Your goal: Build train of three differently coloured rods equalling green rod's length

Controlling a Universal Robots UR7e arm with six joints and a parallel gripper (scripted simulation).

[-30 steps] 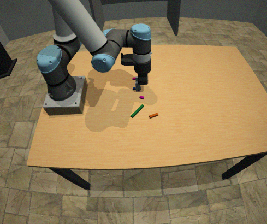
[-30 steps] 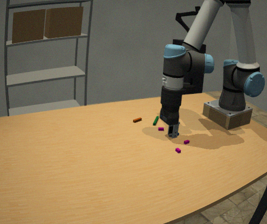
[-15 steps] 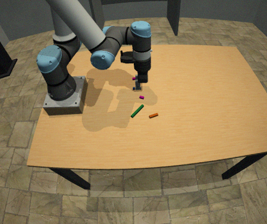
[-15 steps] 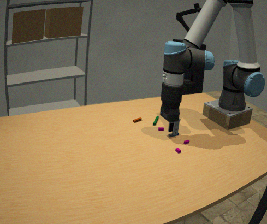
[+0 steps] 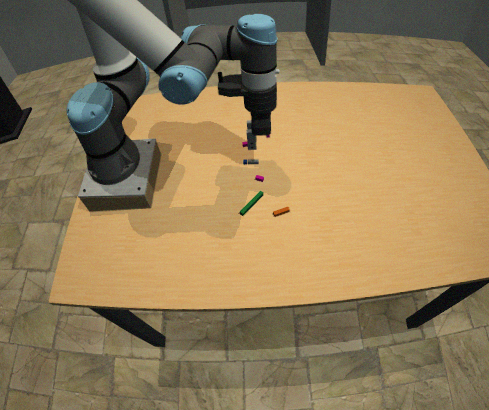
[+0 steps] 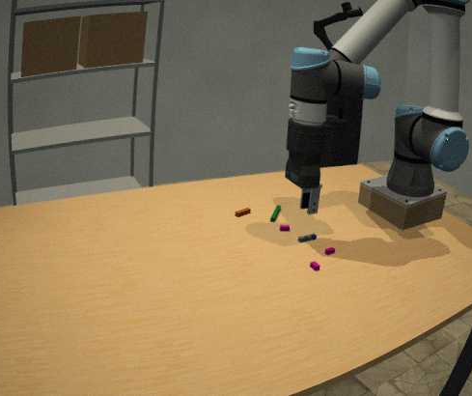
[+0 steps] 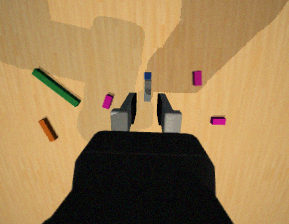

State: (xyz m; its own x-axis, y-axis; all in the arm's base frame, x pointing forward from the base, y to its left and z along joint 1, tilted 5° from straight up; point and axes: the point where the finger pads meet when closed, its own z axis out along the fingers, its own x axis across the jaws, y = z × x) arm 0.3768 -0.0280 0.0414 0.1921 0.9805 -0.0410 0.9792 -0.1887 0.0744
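My hand is 170 mm to the left of the orange rod, 80 mm above it and 40 mm short of it. Round my hand: grey rod (80 mm below); blue rod (80 mm below, 20 mm behind); green rod (140 mm to the right, 80 mm below, 30 mm behind).
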